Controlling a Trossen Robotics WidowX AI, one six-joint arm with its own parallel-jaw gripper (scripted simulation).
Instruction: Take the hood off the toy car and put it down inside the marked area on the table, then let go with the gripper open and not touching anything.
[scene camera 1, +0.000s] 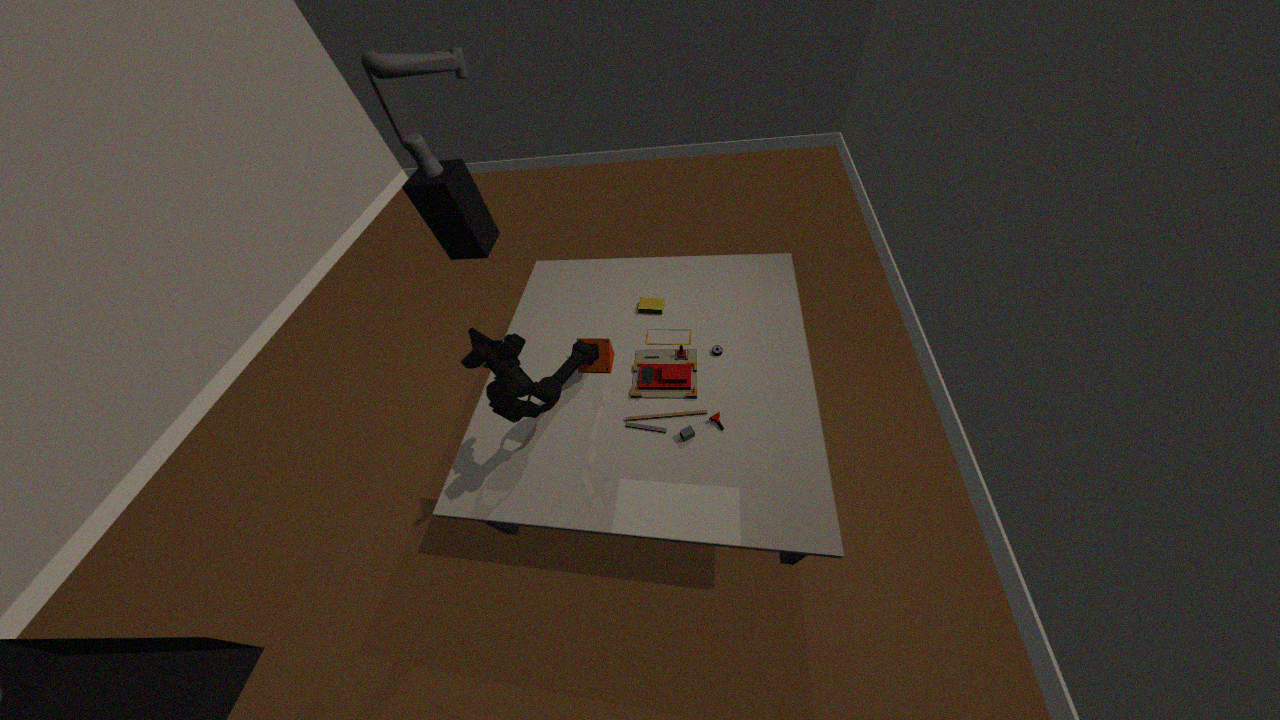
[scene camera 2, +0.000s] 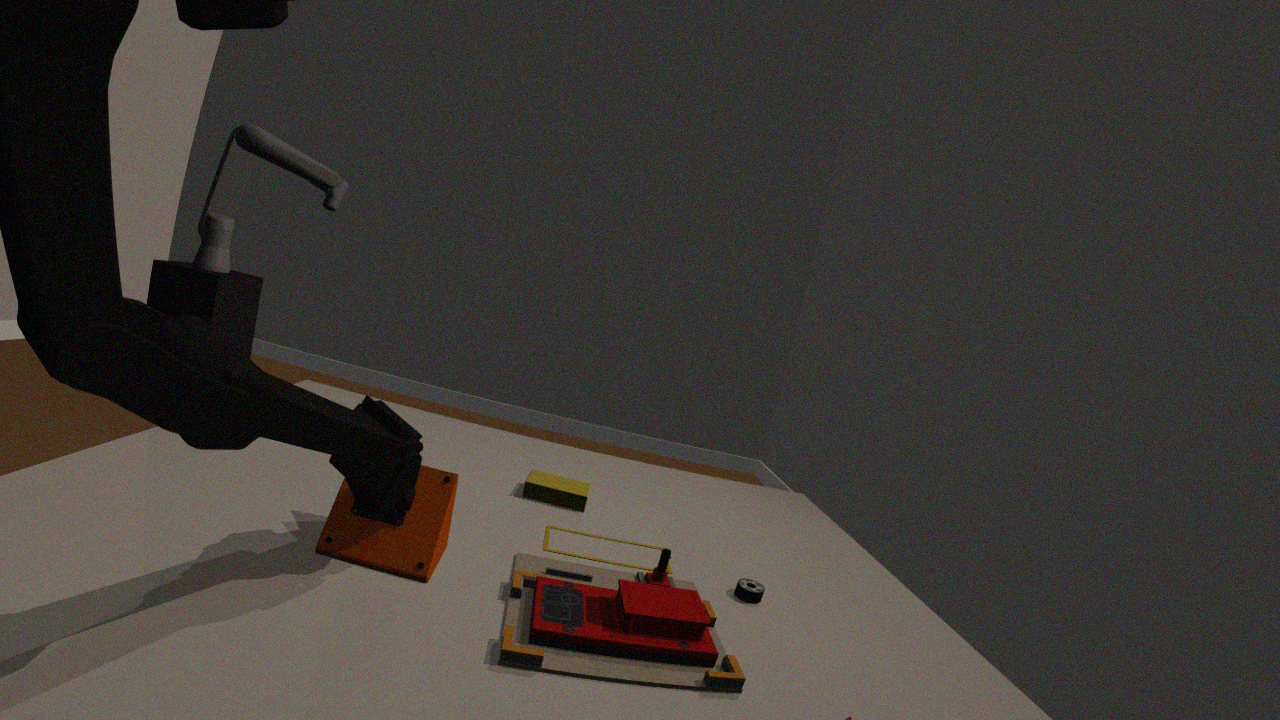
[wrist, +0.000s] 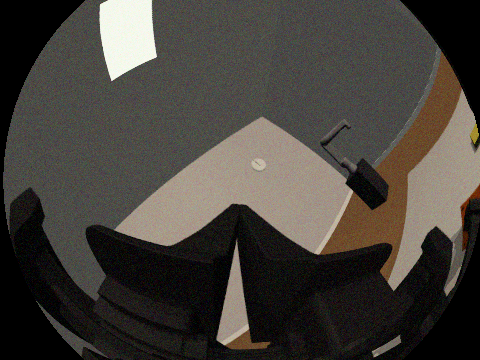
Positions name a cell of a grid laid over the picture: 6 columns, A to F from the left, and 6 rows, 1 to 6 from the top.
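Observation:
My gripper (scene camera 1: C3) is shut and it's holding nothing, and you'd find that same gripper in the wrist view (wrist: C4) too.

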